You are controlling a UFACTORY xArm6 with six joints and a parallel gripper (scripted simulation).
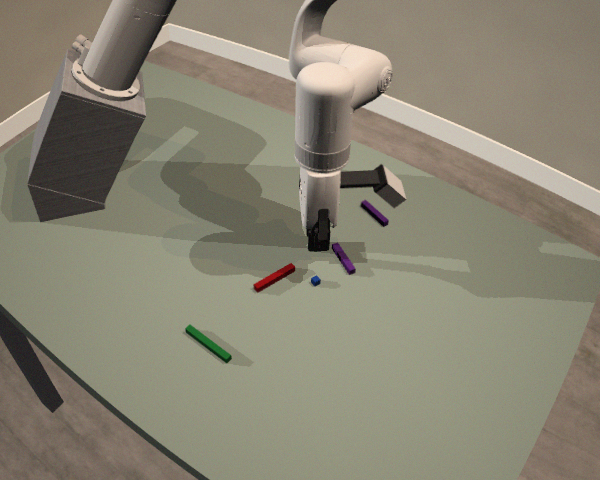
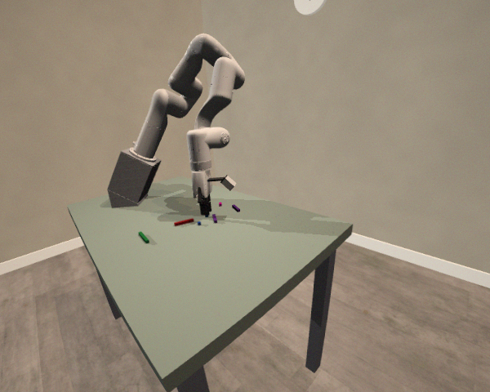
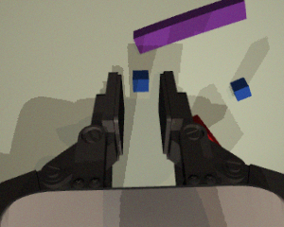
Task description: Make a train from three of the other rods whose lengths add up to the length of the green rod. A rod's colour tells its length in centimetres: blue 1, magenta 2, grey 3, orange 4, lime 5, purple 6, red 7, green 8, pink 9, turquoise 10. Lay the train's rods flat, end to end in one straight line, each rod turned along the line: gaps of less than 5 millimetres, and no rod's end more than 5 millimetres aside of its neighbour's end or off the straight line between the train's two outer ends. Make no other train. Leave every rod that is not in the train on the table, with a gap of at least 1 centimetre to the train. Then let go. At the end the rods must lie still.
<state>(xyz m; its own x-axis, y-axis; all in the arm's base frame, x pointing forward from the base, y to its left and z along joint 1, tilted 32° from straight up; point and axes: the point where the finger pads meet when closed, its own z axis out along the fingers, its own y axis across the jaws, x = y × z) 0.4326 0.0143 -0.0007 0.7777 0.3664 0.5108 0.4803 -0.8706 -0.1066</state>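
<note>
Right now the purple rod is 50 mm ahead of my hand and 30 mm below it. The rest, counted from my hand: red rod 30 mm behind, 90 mm to the right, 30 mm below; then green rod 50 mm behind, 240 mm to the right, 30 mm below; then magenta rod 40 mm behind, 110 mm to the left, 30 mm below.
</note>
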